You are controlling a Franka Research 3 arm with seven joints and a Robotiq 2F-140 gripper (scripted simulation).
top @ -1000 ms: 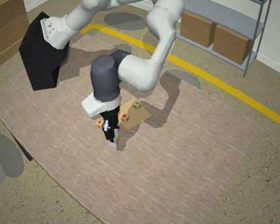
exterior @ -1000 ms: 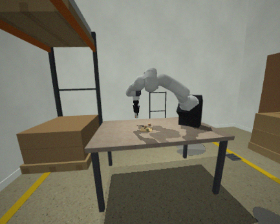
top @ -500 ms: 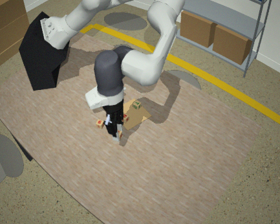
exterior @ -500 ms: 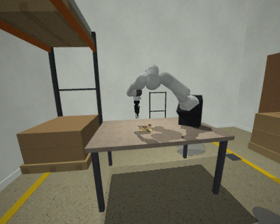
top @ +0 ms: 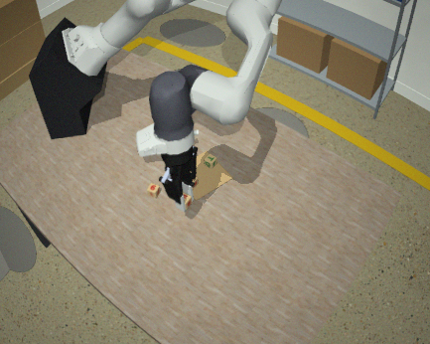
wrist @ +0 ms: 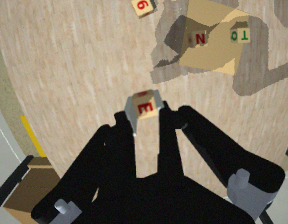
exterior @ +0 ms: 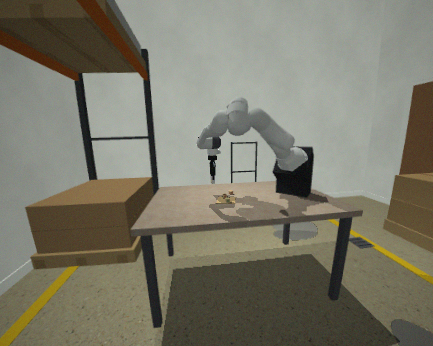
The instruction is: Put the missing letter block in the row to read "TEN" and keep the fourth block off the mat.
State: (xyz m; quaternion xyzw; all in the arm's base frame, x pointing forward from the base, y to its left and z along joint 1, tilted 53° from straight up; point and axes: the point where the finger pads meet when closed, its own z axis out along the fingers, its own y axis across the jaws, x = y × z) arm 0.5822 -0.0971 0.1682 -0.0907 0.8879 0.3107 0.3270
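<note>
Right now the tan mat is 130 mm behind my hand, 130 mm to the left of it and 130 mm below it.
</note>
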